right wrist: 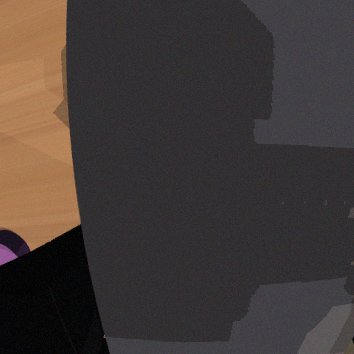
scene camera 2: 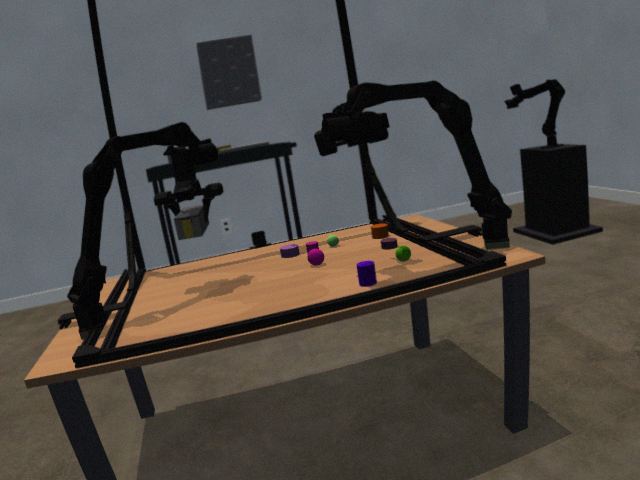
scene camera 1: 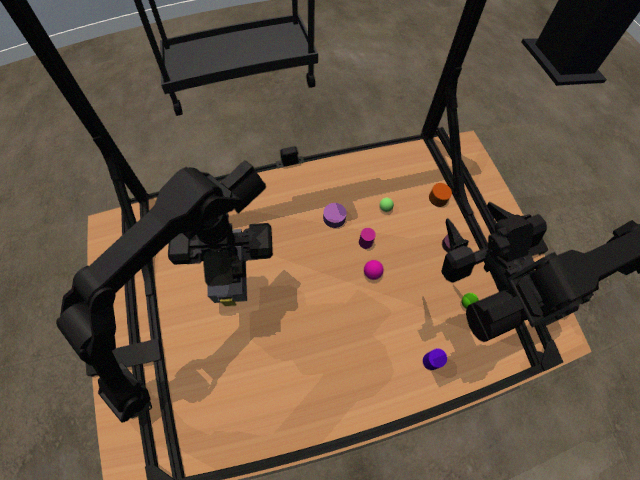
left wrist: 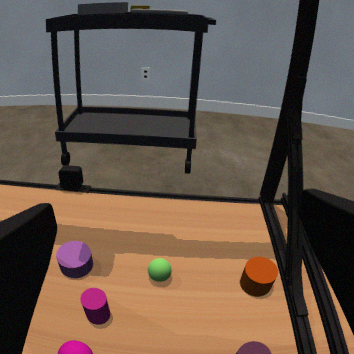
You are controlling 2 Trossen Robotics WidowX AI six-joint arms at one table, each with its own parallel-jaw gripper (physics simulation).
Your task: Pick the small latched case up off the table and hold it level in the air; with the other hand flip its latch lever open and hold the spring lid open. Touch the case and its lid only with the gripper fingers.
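Pixels of known places: left gripper, between the fingertips: (scene camera 2: 341, 143) (scene camera 1: 467, 211) (left wrist: 178, 210); right gripper, between the fingertips: (right wrist: 229, 218); left arm's base, origin of its link: (scene camera 2: 496, 238); right arm's base, origin of its link: (scene camera 2: 92, 325) (scene camera 1: 135, 400).
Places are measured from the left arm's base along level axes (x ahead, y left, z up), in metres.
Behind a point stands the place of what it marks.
The small grey case (scene camera 1: 213, 295) @[x 0.799, y 0.231, z 0.194 m] (scene camera 2: 199, 223) @[x 0.749, y 0.213, z 0.171 m] (right wrist: 175, 190) @[x 0.780, y 0.170, z 0.199 m] hangs in the air above the table, looking about level. A yellow patch, which looks like the latch lever (scene camera 1: 226, 301) @[x 0.776, y 0.233, z 0.182 m] (scene camera 2: 187, 227) @[x 0.776, y 0.232, z 0.167 m], is on its front face. The lid looks closed, but the arm hides most of the top in scene camera 1. My right gripper (scene camera 1: 223, 258) @[x 0.805, y 0.145, z 0.158 m] (scene camera 2: 191, 210) points down and is shut on the case. My left gripper (scene camera 1: 470, 214) @[x 0.386, y 0.024, z 0.310 m] (left wrist: 178, 210) @[x 0.386, y 0.024, z 0.310 m] is open and empty, well to the right of the case. In scene camera 2 its fingers are hidden. The left wrist view does not show the case.
A purple disc (scene camera 1: 334, 214) @[x 0.628, y -0.091, z 0.009 m] (left wrist: 74, 260) @[x 0.615, y -0.087, z 0.009 m], a magenta cylinder (scene camera 1: 367, 237) @[x 0.536, y -0.035, z 0.027 m], a magenta ball (scene camera 1: 373, 269) @[x 0.508, y 0.045, z 0.027 m], a light green ball (scene camera 1: 386, 204) @[x 0.501, y -0.148, z 0.016 m], an orange cylinder (scene camera 1: 440, 194) @[x 0.358, y -0.213, z 0.019 m], a green ball (scene camera 2: 403, 253) @[x 0.254, y 0.087, z 0.008 m] and a blue cylinder (scene camera 1: 435, 359) @[x 0.338, y 0.228, z 0.031 m] (scene camera 2: 366, 273) @[x 0.329, y 0.245, z 0.013 m] are on the table. Black frame posts rise at both sides.
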